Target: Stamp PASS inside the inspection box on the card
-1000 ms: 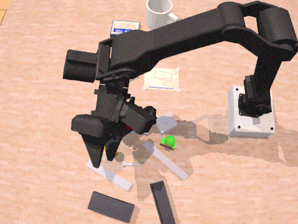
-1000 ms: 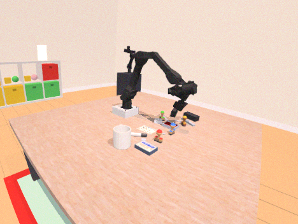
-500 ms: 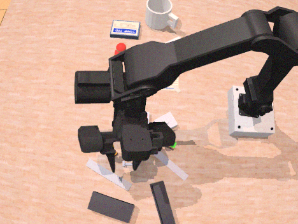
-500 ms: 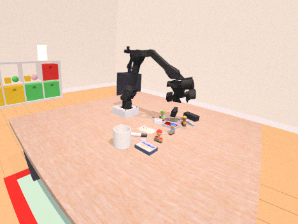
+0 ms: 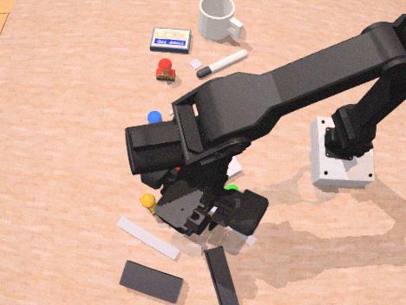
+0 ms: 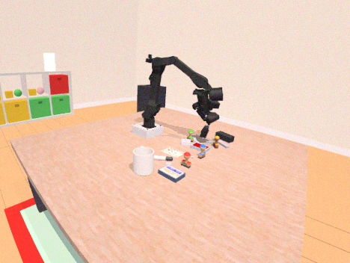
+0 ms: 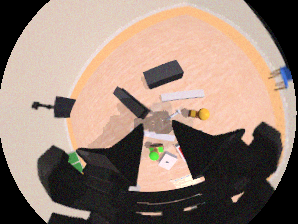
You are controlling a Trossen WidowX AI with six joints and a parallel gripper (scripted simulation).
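My gripper tip is 50 mm past the green-knobbed stamp, 70 mm to the left of it and 90 mm above it. Round my gripper tip: blue-knobbed stamp 110 mm ahead, 190 mm to the right, 90 mm below; then yellow-knobbed stamp 90 mm ahead, 30 mm to the right, 90 mm below; then red ink pad 50 mm ahead, 120 mm to the right, 100 mm below.
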